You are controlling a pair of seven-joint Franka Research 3 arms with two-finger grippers.
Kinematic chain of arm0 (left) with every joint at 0, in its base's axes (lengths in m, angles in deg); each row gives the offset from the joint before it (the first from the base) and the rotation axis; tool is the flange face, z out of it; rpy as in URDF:
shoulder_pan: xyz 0 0 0.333 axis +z
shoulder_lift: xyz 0 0 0 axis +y
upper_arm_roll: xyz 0 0 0.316 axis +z
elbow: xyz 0.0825 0 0 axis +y
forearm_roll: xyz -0.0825 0 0.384 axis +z
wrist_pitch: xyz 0 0 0 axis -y
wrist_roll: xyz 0.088 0 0 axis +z
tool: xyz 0 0 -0.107 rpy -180 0 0
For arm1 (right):
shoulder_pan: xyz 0 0 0.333 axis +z
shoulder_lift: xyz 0 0 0 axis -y
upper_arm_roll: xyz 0 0 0.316 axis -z
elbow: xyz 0.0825 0 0 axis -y
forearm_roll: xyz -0.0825 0 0.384 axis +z
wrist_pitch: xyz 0 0 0 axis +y
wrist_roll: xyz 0.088 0 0 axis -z
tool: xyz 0 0 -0.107 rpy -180 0 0
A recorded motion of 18 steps. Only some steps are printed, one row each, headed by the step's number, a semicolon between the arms.
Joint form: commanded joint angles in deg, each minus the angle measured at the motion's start. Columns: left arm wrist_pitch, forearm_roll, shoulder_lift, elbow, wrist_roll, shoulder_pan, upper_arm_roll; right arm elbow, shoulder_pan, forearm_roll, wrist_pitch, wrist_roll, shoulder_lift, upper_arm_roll.
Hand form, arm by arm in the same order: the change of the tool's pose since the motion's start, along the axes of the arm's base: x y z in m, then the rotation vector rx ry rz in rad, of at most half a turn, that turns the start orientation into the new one. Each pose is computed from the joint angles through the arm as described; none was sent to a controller.
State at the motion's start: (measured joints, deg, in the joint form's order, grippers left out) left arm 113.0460 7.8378 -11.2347 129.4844 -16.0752 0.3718 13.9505; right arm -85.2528 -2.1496 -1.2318 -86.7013 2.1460 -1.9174 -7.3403
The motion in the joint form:
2: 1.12 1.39 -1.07 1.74 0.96 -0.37 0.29; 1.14 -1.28 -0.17 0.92 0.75 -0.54 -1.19
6: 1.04 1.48 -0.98 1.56 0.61 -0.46 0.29; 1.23 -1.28 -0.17 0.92 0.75 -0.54 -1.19
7: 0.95 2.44 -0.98 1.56 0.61 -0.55 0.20; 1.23 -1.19 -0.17 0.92 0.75 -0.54 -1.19
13: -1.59 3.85 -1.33 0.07 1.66 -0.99 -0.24; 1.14 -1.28 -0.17 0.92 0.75 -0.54 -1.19
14: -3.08 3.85 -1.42 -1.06 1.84 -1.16 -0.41; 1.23 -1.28 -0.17 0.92 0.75 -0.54 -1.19
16: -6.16 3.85 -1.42 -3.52 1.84 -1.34 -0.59; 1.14 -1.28 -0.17 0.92 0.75 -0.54 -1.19
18: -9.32 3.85 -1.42 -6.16 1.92 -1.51 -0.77; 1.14 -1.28 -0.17 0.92 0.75 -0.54 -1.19
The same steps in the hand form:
2: -0.0062 -0.0012 -0.0038 0.0176 -0.0049 0.0003; 0.0014 -0.0018 0.0027 -0.0015 0.0050 -0.0152
6: -0.0053 -0.0016 -0.0032 0.0188 -0.0044 -0.0078; 0.0014 -0.0018 0.0034 -0.0013 0.0035 -0.0152
7: -0.0053 -0.0020 -0.0031 0.0331 0.0002 -0.0190; 0.0013 -0.0009 0.0034 -0.0013 0.0035 -0.0137
13: -0.0039 -0.0059 0.0085 0.0577 0.0151 -0.0214; 0.0014 -0.0018 0.0027 -0.0015 0.0050 -0.0152
14: -0.0023 -0.0074 0.0163 0.0597 0.0196 -0.0199; 0.0014 -0.0018 0.0034 -0.0013 0.0035 -0.0152
16: 0.0004 -0.0077 0.0321 0.0626 0.0306 -0.0170; 0.0014 -0.0018 0.0027 -0.0015 0.0050 -0.0152
18: 0.0027 -0.0081 0.0494 0.0657 0.0398 -0.0120; 0.0014 -0.0018 0.0027 -0.0015 0.0050 -0.0152

